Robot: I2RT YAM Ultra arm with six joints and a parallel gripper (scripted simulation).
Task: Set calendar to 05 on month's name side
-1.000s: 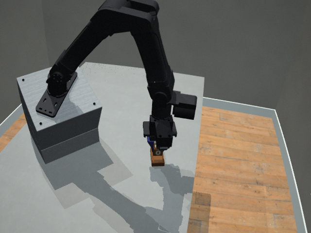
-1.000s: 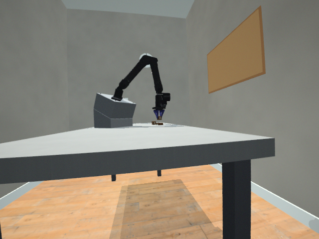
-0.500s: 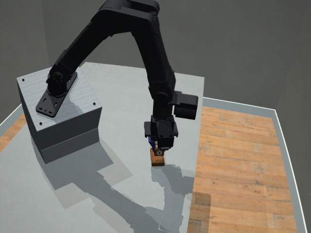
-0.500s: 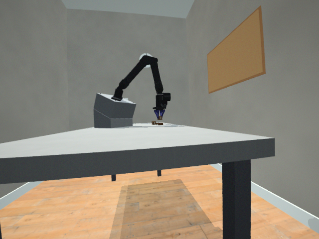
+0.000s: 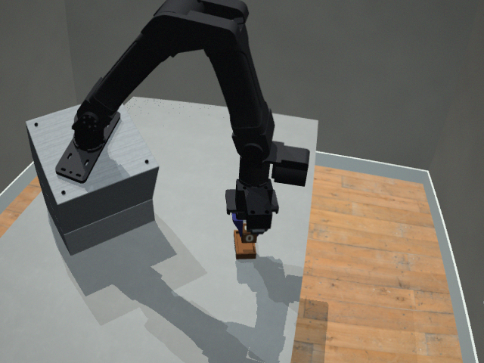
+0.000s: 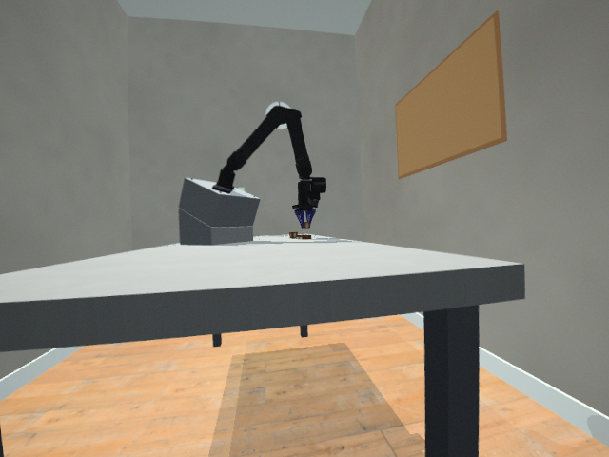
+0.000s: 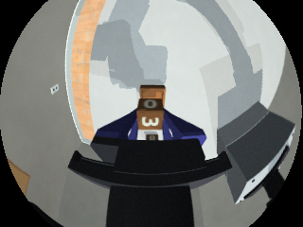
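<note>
Now: the brown tray 10 mm behind my hand, 20 mm to the left of it and 50 mm below it. From my hand the other things lie so: brown wooden cube right at my hand.
</note>
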